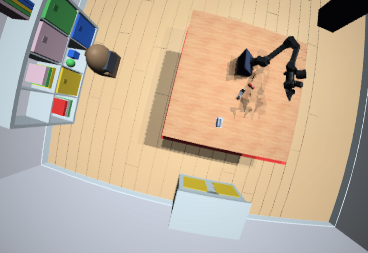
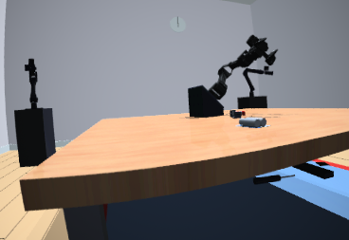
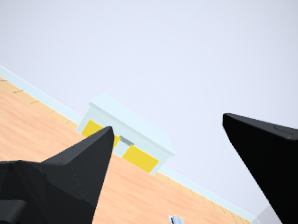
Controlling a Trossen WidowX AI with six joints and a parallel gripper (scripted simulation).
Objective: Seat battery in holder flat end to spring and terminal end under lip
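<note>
Right now my gripper tip is 13 cm past the battery, 14 cm to the left of it and 34 cm above it.
</note>
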